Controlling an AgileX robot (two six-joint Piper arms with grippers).
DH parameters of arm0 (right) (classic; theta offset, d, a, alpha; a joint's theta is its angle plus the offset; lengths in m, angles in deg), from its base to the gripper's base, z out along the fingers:
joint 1: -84.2 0.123 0 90
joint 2: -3.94 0 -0.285 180
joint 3: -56.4 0 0.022 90
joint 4: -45.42 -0.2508 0 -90
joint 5: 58.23 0 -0.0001 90
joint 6: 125.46 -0.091 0 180
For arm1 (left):
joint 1: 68.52 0.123 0 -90
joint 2: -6.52 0 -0.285 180
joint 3: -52.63 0 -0.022 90
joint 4: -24.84 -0.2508 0 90
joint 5: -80.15 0 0.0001 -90
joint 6: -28.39 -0.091 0 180
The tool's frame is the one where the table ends.
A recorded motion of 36 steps. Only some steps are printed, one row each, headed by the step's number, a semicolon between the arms.
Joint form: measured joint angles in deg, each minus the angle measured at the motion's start. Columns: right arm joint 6, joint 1, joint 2, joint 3, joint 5, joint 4; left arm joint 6, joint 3, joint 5, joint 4, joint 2, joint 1.
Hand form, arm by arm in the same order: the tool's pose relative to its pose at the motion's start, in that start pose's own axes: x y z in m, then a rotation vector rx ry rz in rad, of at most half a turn. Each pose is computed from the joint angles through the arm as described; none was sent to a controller.
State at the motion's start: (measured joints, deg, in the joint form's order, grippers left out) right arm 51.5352 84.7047 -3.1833 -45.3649 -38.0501 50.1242; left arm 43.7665 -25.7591 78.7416 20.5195 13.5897 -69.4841
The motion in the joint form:
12: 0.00 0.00 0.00 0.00 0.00 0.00; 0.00 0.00 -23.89 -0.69 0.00 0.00
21: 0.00 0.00 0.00 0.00 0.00 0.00; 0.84 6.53 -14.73 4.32 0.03 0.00
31: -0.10 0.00 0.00 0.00 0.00 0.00; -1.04 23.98 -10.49 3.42 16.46 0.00
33: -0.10 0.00 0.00 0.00 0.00 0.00; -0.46 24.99 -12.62 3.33 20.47 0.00
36: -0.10 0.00 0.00 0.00 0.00 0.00; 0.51 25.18 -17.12 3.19 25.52 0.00
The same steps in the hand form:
12: 0.0000 0.0000 0.0000 0.0000 0.0000 0.0000; -0.0354 -0.0102 -0.0078 0.1133 -0.4013 0.0118
21: 0.0000 0.0000 0.0000 0.0000 0.0000 0.0000; -0.0603 -0.0116 -0.0095 0.0856 -0.3607 -0.0887
31: 0.0000 0.0000 0.0000 0.0000 0.0000 0.0017; -0.1344 -0.0264 0.0209 0.0681 -0.3069 -0.0407
33: 0.0000 0.0000 0.0000 0.0000 0.0000 0.0017; -0.1370 -0.0269 0.0339 0.0671 -0.2916 -0.0493
36: 0.0000 0.0000 0.0000 0.0000 0.0000 0.0017; -0.1355 -0.0268 0.0510 0.0699 -0.2845 -0.0639

